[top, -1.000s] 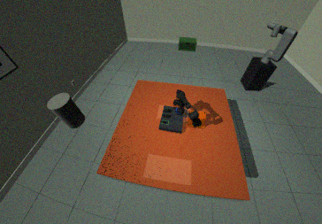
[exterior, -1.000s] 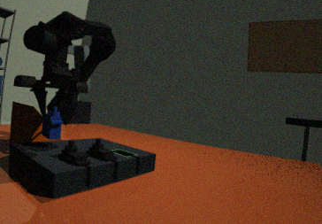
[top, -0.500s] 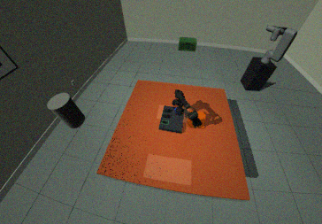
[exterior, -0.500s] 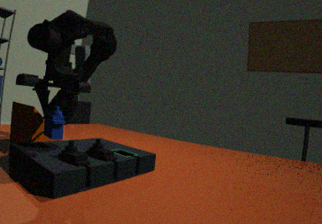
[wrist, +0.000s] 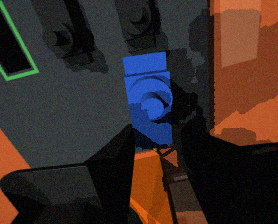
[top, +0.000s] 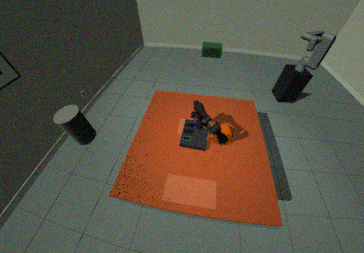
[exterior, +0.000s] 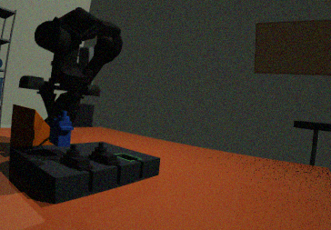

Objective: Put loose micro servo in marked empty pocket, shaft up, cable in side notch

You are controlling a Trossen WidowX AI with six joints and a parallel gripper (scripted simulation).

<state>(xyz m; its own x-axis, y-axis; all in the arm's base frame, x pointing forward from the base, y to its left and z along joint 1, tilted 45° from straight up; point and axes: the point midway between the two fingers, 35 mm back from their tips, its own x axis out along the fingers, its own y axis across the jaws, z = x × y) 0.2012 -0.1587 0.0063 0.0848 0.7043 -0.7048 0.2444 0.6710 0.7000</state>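
The dark deck is 7 cm to the left of my gripper tip and 10 cm below it.
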